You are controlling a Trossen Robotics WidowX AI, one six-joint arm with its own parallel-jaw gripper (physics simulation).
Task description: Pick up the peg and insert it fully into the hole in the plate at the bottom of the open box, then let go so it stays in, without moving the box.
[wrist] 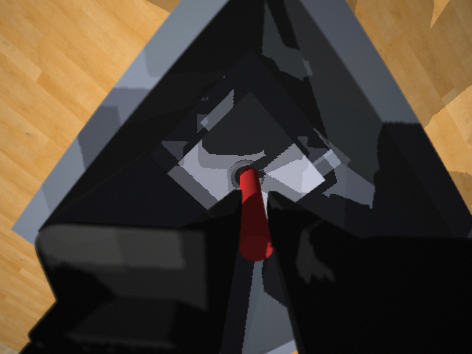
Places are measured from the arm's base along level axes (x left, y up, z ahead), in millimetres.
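Pixels of known places: gripper, between the fingertips: [254, 198].
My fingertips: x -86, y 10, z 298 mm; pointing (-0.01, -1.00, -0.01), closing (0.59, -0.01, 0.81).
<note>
Behind a point stands the place of what it marks.
A red peg [253, 215] @[x -90, y 21, z 300 mm] is held between the two black fingers of my gripper [254, 198] @[x -86, y 10, z 298 mm], which is shut on it. The peg's far end overlaps the right part of the dark round hole [238, 175] in the light grey plate [302, 175] @[x -68, y -50, z 337 mm]. Whether the tip is inside the hole or above it cannot be told from this view. The plate lies at the bottom of the open grey box [125, 100] @[x -78, y 30, z 231 mm], whose walls surround it. The fingers hide the near part of the box and some of the plate's lower edge.
The box's side walls rise left and right of the fingers and meet in a corner toward the top of the view. Dark shadows cover much of the inside. A light wood floor [45, 100] @[x -180, y -108, z 108 mm] shows outside the box on both sides.
</note>
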